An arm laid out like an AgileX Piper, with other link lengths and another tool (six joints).
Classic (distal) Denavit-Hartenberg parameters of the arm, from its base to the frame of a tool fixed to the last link. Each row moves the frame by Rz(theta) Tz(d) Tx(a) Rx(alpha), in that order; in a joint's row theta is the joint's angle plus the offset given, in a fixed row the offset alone. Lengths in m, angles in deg.
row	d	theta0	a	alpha
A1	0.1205	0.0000	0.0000	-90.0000
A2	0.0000	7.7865	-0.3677	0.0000
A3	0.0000	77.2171	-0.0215	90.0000
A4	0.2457	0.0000	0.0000	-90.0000
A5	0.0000	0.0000	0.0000	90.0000
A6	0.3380	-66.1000	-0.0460	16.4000
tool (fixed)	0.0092	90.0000	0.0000	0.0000
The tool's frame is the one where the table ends.
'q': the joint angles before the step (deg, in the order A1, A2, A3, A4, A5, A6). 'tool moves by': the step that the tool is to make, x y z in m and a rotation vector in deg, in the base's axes. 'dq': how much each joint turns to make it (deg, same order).
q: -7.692 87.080 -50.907 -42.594 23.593 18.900
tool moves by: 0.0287 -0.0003 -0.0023 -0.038 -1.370 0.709
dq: -0.001 3.809 -2.543 -3.529 -2.356 3.546
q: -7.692 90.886 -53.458 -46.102 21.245 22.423
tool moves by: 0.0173 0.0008 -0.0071 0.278 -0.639 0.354
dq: 0.009 2.766 -1.130 -3.476 -1.860 3.826
